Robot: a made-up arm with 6 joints.
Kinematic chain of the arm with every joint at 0, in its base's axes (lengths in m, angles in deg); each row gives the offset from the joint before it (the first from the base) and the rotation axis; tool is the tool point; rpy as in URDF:
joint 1: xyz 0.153 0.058 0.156 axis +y
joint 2: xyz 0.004 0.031 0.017 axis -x
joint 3: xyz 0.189 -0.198 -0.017 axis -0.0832 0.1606 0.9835
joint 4: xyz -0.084 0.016 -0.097 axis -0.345 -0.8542 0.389
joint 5: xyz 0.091 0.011 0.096 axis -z
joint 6: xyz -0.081 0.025 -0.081 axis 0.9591 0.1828 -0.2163
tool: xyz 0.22 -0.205 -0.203 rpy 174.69 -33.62 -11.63
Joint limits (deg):
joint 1: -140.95..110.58
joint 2: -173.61..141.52
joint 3: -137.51..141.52
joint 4: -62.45..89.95
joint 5: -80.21..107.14
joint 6: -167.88..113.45
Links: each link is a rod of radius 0.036 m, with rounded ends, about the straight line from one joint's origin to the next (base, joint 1, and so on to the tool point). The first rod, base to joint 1, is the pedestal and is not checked.
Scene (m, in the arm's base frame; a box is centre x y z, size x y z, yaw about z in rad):
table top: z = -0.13
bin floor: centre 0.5 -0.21 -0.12 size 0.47 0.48 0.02 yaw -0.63
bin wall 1: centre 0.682 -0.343 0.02 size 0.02 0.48 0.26 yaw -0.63
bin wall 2: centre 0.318 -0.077 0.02 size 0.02 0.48 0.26 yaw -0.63
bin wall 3: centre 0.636 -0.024 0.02 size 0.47 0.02 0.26 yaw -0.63
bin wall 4: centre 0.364 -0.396 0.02 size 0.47 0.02 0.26 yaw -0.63
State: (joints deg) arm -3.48 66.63 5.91 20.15 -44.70 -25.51
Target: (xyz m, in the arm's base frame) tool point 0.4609 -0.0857 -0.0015
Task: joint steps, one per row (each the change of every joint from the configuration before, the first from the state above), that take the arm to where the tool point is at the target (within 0.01 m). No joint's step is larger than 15 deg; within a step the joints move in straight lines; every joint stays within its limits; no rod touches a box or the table.
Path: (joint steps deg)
1: -9.22 7.42 10.31 -0.81 -6.00 3.13
2: -9.22 7.42 10.32 -0.82 -6.00 3.13
3: -9.22 7.43 10.31 -0.81 -6.00 3.13
4: 13.94 -6.79 -0.53 -1.10 -1.82 0.79
5: 13.93 -6.78 -0.53 -1.10 -1.81 0.79
6: 13.93 -6.78 -0.53 -1.09 -1.82 0.79

